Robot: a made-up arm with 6 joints. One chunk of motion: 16 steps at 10 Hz.
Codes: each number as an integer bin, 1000 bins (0 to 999) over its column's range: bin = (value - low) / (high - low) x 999, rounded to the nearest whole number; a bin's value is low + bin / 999 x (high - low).
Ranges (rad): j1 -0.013..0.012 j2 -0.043..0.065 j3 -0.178..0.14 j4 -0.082..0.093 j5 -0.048..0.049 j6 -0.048..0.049
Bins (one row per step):
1: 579 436 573 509 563 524
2: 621 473 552 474 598 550
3: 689 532 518 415 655 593
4: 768 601 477 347 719 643
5: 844 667 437 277 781 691
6: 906 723 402 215 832 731
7: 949 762 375 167 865 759
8: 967 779 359 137 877 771
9: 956 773 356 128 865 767
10: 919 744 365 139 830 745
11: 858 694 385 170 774 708
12: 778 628 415 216 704 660
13: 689 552 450 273 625 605
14: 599 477 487 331 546 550
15: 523 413 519 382 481 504
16: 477 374 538 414 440 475
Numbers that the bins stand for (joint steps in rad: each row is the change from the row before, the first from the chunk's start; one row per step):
1: 0.00149 0.00414 0.00440 0.00716 0.00667 0.00288
2: 0.00254 0.00814 -0.00229 0.00103 0.01006 0.00540
3: 0.00424 0.01451 -0.01311 -0.00930 0.01560 0.00958
4: 0.00622 0.02197 -0.02616 -0.02121 0.02181 0.01443
5: 0.00812 0.02911 -0.03889 -0.03348 0.02783 0.01909
6: 0.00967 0.03516 -0.05004 -0.04434 0.03278 0.02298
7: 0.01075 0.03938 -0.05863 -0.05275 0.03599 0.02570
8: 0.01120 0.04122 -0.06372 -0.05800 0.03715 0.02686
9: 0.01092 0.04057 -0.06468 -0.05958 0.03599 0.02647
10: 0.01000 0.03743 -0.06181 -0.05765 0.03259 0.02434
11: 0.00847 0.03203 -0.05545 -0.05222 0.02715 0.02074
12: 0.00647 0.02489 -0.04590 -0.04416 0.02036 0.01608
13: 0.00424 0.01668 -0.03476 -0.03418 0.01269 0.01074
14: 0.00199 0.00857 -0.02298 -0.02402 0.00502 0.00540
15: 0.00009 0.00165 -0.01279 -0.01508 -0.00130 0.00094
16: -0.00106 -0.00257 -0.00674 -0.00948 -0.00528 -0.00188

